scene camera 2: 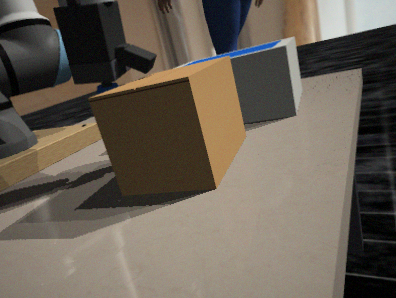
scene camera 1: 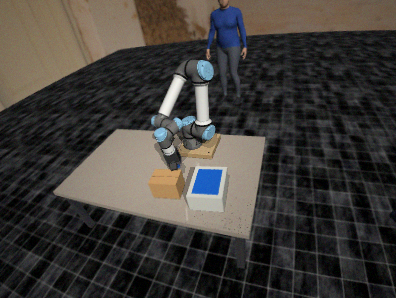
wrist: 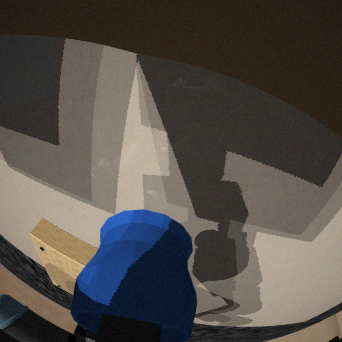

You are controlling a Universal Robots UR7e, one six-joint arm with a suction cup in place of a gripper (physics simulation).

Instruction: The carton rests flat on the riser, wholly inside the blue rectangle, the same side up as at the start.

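Where they show: hand, its tool point: (scene camera 1: 177, 166) (wrist: 144, 248); arm's base, origin of its link: (scene camera 1: 193, 143).
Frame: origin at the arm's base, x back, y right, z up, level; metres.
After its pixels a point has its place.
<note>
The brown carton (scene camera 1: 166, 185) @(x -0.515, y 0.074, z 0.076 m) (scene camera 2: 166, 134) @(x -0.466, y 0.189, z 0.030 m) stands on the table (scene camera 1: 111, 167) @(x -0.206, y 0.647, z -0.043 m) (scene camera 2: 256, 224) @(x -0.561, y 0.270, z -0.042 m), just left of the grey riser (scene camera 1: 206, 200) @(x -0.611, y -0.174, z 0.055 m) (scene camera 2: 265, 86) @(x -0.558, y -0.065, z 0.018 m). The blue rectangle (scene camera 1: 207, 181) @(x -0.489, y -0.171, z 0.078 m) (scene camera 2: 236, 52) @(x -0.499, y -0.195, z 0.078 m) on the riser's top is bare. My suction cup (scene camera 1: 177, 166) (scene camera 2: 106, 87) (wrist: 136, 271) hangs at the carton's back top edge, on the arm's side. In the wrist view the cup is over bare table and nothing is stuck to it. The carton (wrist: 237, 34) fills only the top of that view.
The arm's wooden base plate (scene camera 1: 201, 152) @(x -0.114, y -0.080, z -0.001 m) (scene camera 2: 47, 150) @(x -0.118, y -0.001, z -0.012 m) (wrist: 58, 251) @(x -0.136, y -0.095, z -0.003 m) lies behind the carton and the riser. A person in blue (scene camera 1: 227, 32) stands on the floor beyond the table. The table's front edge is close to the riser.
</note>
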